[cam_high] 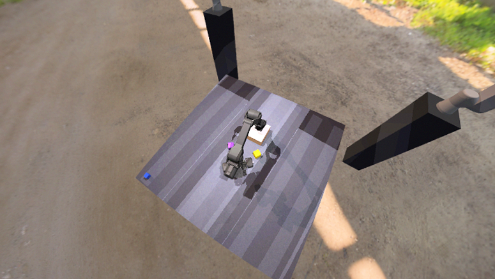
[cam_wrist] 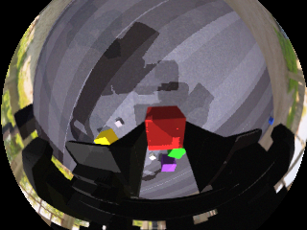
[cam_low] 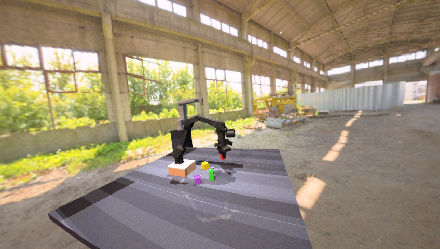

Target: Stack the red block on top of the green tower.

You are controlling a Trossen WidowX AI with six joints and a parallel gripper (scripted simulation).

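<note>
My gripper tip is 170 mm to the left of the purple block, 140 mm past it and 100 mm above it. Round my gripper tip: blue block 590 mm to the right, 420 mm ahead, 110 mm below; red block 10 mm above; yellow block 190 mm behind, 100 mm below, 40 mm to the left.
</note>
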